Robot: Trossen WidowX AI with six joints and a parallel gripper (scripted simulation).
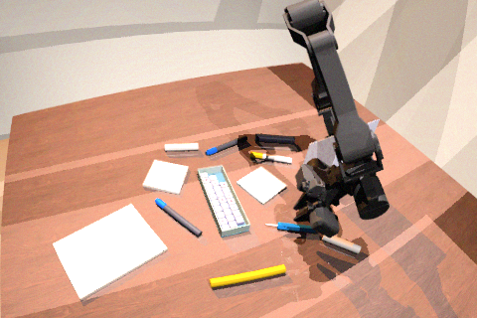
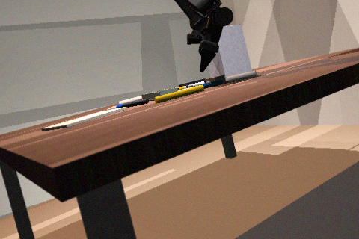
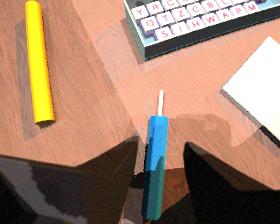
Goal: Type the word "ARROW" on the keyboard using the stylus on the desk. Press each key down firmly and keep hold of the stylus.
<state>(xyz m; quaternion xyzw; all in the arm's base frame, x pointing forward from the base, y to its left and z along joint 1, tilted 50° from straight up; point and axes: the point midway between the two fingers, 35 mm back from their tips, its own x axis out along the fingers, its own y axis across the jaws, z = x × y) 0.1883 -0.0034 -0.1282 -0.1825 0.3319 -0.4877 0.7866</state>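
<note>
The blue stylus is 10 mm ahead of my gripper tip, 10 mm to the right of it and 50 mm below it. Round my gripper tip: yellow marker (160 mm ahead, 60 mm to the left, 50 mm below); white block (180 mm ahead, 280 mm to the right, 50 mm below); small cube (80 mm behind, 20 mm to the right, 40 mm below).
</note>
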